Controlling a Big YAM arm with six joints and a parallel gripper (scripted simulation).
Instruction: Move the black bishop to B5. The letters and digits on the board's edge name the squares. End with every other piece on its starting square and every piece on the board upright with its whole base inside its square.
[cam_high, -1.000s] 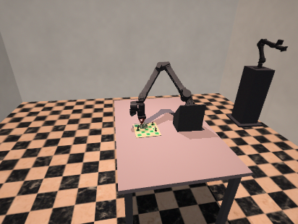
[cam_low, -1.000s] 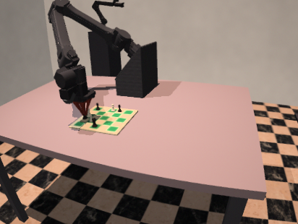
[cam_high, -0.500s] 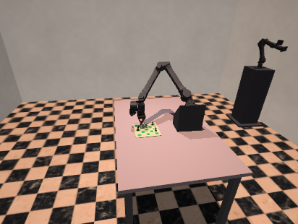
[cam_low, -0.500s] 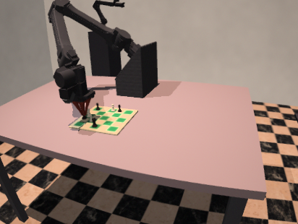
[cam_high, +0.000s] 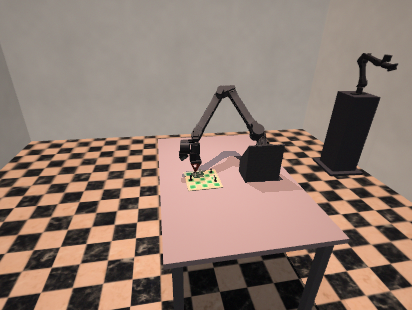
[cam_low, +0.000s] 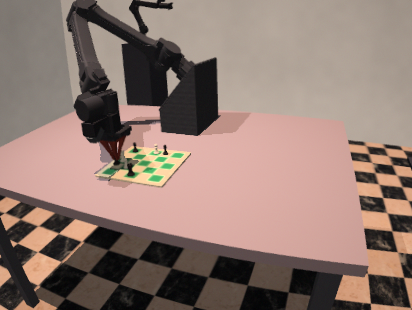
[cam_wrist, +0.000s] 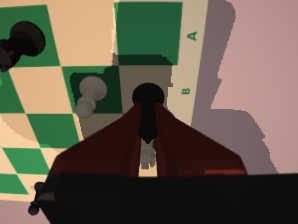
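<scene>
My hand is 30 mm past the white chess piece and 10 mm above it. From my hand the other things lie so: chessboard (70 mm to the left, 40 mm behind, 30 mm below).
</scene>
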